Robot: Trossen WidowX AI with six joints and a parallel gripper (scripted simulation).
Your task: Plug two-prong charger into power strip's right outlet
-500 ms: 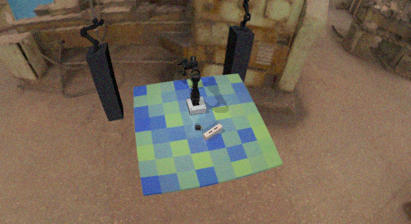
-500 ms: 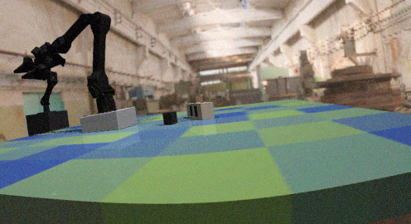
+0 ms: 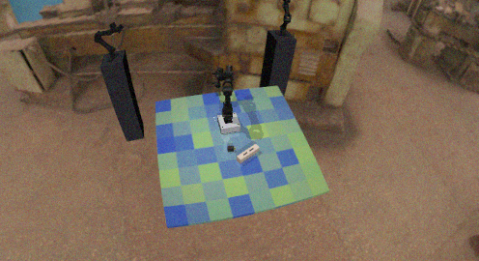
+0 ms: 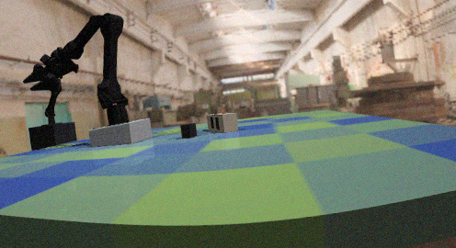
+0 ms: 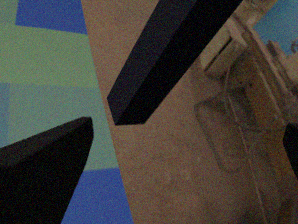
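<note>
Right now my gripper tip is 64 cm short of the black two-prong charger, 24 cm above it and 3 cm to the right of it.
</note>
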